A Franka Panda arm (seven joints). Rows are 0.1 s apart.
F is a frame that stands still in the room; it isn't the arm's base.
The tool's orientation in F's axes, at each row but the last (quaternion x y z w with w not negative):
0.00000, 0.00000, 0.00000, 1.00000
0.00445, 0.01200, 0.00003, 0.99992
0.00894, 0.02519, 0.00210, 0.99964
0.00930, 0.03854, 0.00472, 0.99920
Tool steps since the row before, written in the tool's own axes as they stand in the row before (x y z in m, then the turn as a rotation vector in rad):
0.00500, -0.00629, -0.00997, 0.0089, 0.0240, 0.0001
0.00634, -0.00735, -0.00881, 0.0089, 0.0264, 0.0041
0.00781, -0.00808, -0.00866, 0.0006, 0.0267, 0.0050
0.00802, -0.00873, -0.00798, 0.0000, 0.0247, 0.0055
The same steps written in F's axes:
0.00500, -0.00629, -0.00997, 0.0089, 0.0240, 0.0001
0.00613, -0.00727, -0.00902, 0.0090, 0.0264, 0.0041
0.00739, -0.00789, -0.00919, 0.0008, 0.0266, 0.0054
0.00746, -0.00850, -0.00874, 0.0002, 0.0246, 0.0060

